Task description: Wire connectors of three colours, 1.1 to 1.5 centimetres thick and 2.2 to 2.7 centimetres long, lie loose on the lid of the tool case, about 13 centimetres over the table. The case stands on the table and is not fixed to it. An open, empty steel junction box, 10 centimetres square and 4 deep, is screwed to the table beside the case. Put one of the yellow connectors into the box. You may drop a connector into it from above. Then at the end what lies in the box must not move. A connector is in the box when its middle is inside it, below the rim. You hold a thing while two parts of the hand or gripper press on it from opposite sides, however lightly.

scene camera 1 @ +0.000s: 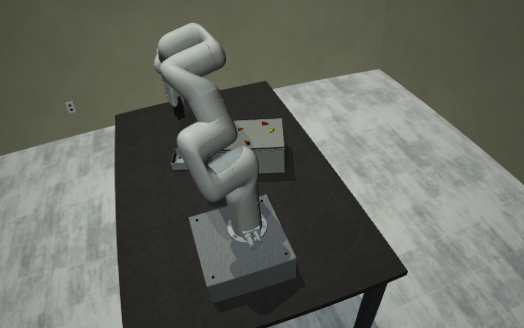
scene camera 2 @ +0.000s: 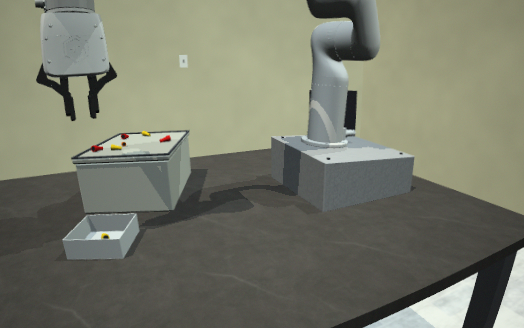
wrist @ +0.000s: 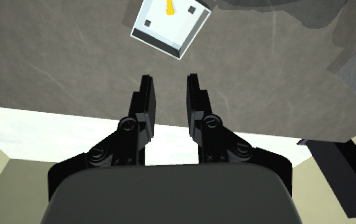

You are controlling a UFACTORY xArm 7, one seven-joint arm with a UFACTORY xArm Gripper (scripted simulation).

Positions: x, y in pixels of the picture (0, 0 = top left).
Scene:
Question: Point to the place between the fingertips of the gripper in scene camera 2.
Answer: At 83, 119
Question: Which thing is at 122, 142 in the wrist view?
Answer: The gripper.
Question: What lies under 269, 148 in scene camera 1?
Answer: A grey tool case.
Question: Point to a grey tool case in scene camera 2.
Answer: At 146, 182

